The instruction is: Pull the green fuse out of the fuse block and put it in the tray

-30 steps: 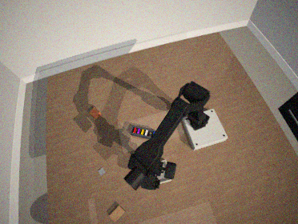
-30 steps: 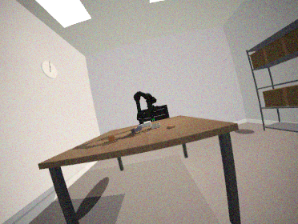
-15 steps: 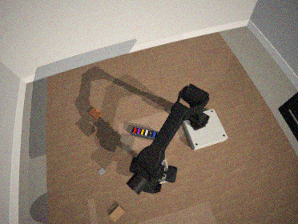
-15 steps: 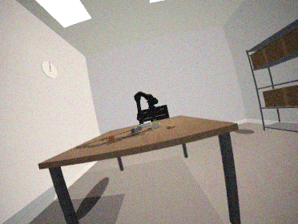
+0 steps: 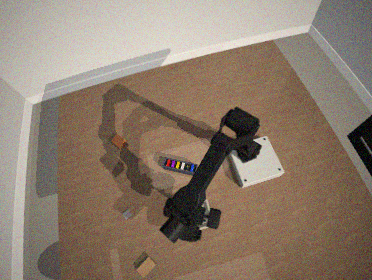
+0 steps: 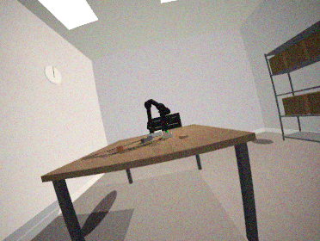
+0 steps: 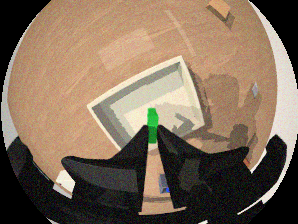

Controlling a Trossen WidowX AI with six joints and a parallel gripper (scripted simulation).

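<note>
Right now the green fuse is 10 mm below my gripper tip. Also, from my gripper tip: orange piece: 210 mm ahead, 430 mm to the right, 40 mm below; small grey piece: 250 mm ahead, 110 mm to the right, 60 mm below.
</note>
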